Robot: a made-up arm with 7 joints.
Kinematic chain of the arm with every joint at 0, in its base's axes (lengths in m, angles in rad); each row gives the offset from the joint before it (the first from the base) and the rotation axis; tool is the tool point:
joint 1: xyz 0 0 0.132 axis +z
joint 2: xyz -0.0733 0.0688 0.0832 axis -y
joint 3: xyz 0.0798 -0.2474 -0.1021 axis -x
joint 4: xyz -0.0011 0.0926 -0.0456 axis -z
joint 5: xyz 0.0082 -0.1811 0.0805 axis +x
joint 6: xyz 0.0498 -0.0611 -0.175 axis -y
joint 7: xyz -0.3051 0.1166 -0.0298 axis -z
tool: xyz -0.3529 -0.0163 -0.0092
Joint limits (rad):
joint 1: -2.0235..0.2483
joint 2: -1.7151..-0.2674
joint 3: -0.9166..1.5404
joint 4: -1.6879..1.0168
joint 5: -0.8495..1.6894
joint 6: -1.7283..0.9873
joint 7: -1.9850..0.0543
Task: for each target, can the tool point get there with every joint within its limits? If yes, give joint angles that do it. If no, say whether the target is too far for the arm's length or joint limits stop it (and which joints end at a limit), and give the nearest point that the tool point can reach.
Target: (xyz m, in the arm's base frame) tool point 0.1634 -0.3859 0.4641
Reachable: yes | joints 0.0518 -1.3848 0.5683 -0.4056 -0.0670 -0.6305 -0.5655
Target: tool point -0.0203 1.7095 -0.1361
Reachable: no: too far | nearest point -0.0455 1.0619 -0.0243 | short by 0.658 m
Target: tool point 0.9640 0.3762 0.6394
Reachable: no: joint limits stop it (at a limit: joint 1, joint 4, joint 6, joint 7) | nearest point 0.6357 0.3356 0.5281 | short by 0.349 m
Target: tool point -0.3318 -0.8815 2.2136
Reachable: no: too far | nearest point -0.2540 -0.5437 0.9760 | short by 1.285 m
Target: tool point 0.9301 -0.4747 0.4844
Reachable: no: joint limits stop it (at a limit: joint 1, joint 2, joint 3, joint 5, joint 6) | nearest point 0.7725 -0.4351 0.4022 | short by 0.182 m
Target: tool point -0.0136 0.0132 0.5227
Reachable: yes | joints -1.1234 -0.9272 0.4708 0.0212 -0.6218 -1.0274 -0.4982
